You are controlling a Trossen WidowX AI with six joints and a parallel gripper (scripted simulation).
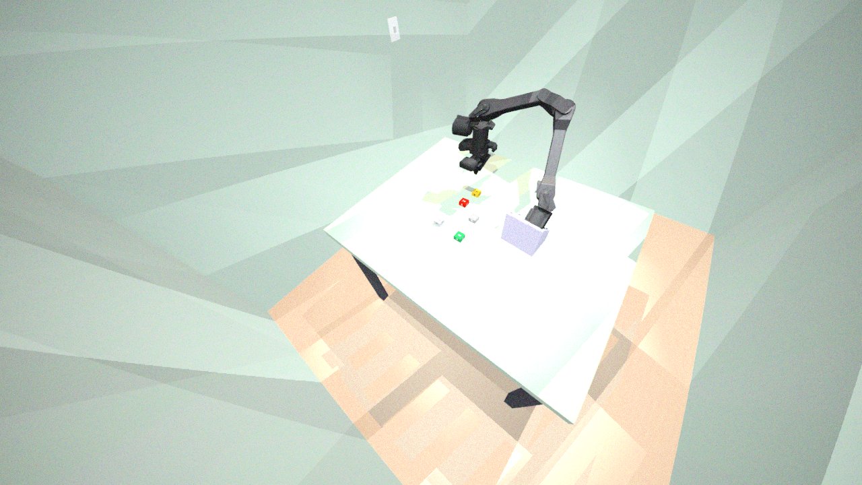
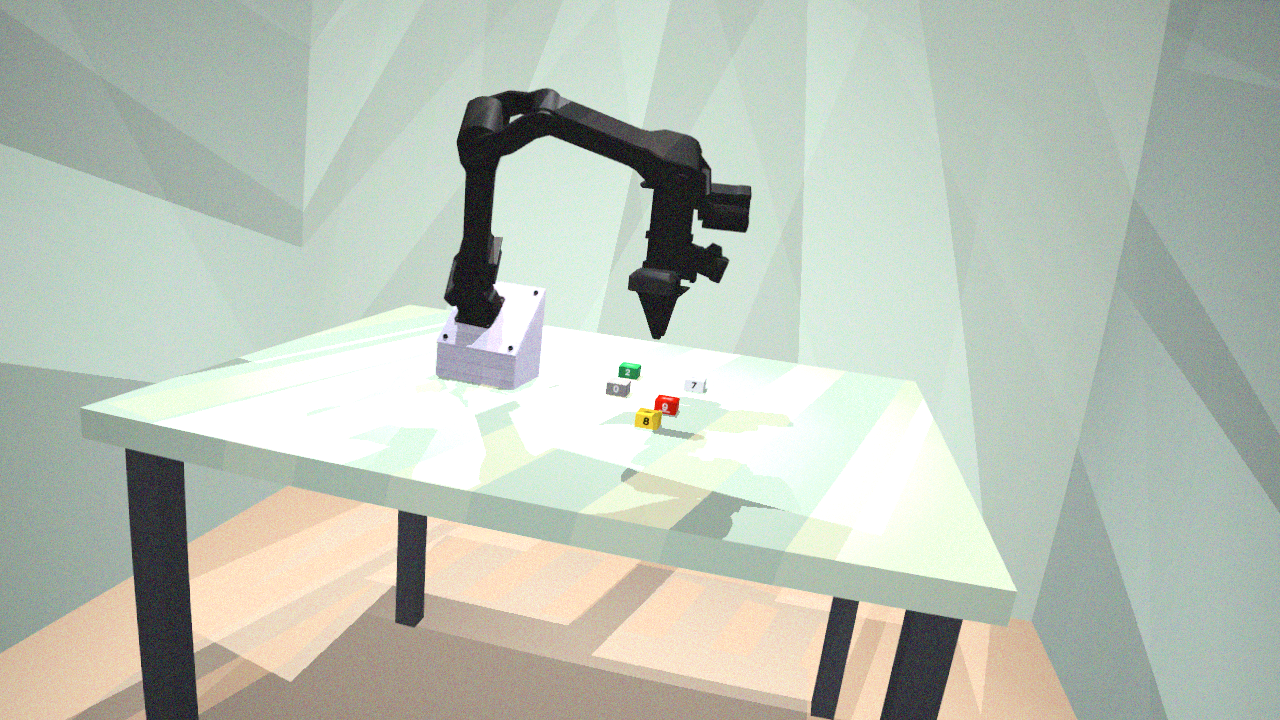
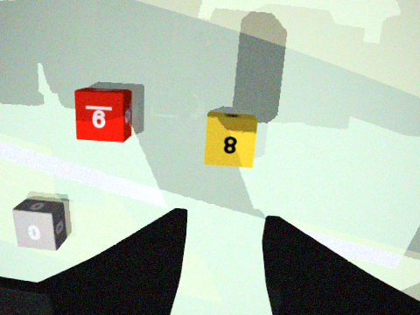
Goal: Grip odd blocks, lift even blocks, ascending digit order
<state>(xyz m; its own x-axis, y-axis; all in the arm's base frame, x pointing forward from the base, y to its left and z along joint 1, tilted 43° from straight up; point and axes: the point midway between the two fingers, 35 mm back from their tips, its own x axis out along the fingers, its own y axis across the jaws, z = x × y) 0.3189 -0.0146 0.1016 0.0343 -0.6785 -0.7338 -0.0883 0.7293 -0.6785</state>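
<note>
My gripper tip is now 8 cm to the right of the red block and 12 cm above it. The rest, counted from my gripper tip: white block marked 7: 1 cm ahead, 23 cm to the left, 12 cm below; yellow block: 1 cm to the right, 12 cm below; grey block marked 0: 9 cm behind, 12 cm to the left, 12 cm below.
</note>
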